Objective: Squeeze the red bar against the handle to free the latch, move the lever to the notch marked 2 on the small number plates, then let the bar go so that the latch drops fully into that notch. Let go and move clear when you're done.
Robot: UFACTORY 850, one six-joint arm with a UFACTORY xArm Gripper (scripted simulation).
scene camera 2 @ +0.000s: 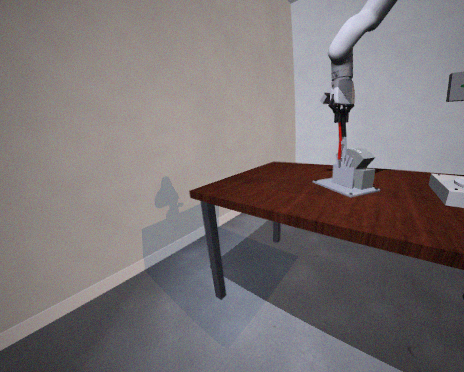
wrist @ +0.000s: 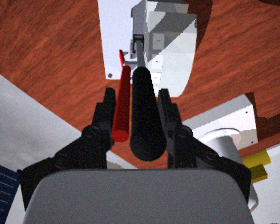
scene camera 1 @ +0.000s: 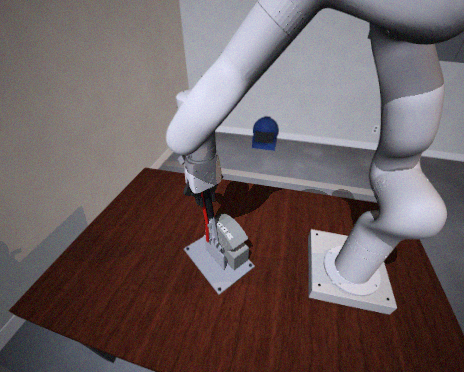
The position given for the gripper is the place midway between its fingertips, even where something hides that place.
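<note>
Scene camera 1 shows the gripper (scene camera 1: 206,202), and scene camera 2 shows the gripper as well (scene camera 2: 341,122). In the wrist view the gripper (wrist: 136,100) appears together with a red bar (wrist: 120,131).
</note>
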